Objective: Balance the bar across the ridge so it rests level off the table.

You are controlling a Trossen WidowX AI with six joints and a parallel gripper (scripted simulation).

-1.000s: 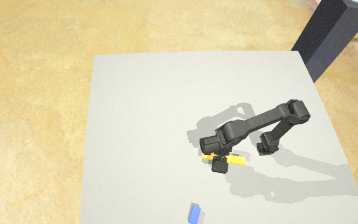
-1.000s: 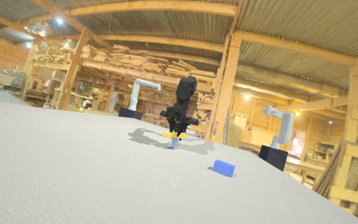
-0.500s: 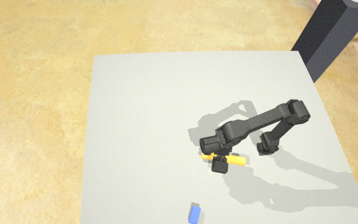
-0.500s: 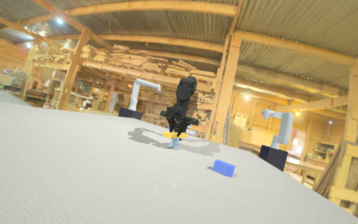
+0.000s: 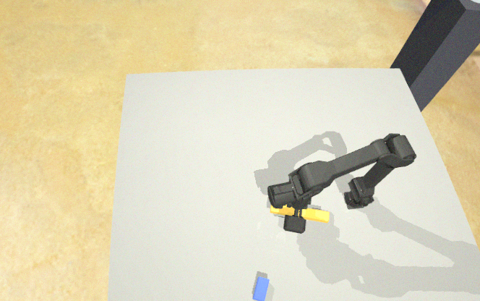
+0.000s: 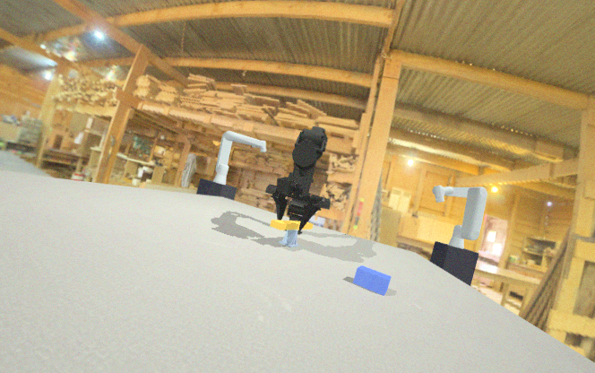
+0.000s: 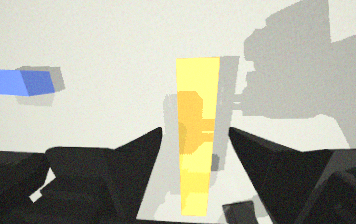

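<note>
My gripper tip is 3 cm past the bar and 1 cm to the right of it. The rest, counted from my gripper tip: blue block 23 cm to the left, 13 cm ahead, 4 cm below.
</note>
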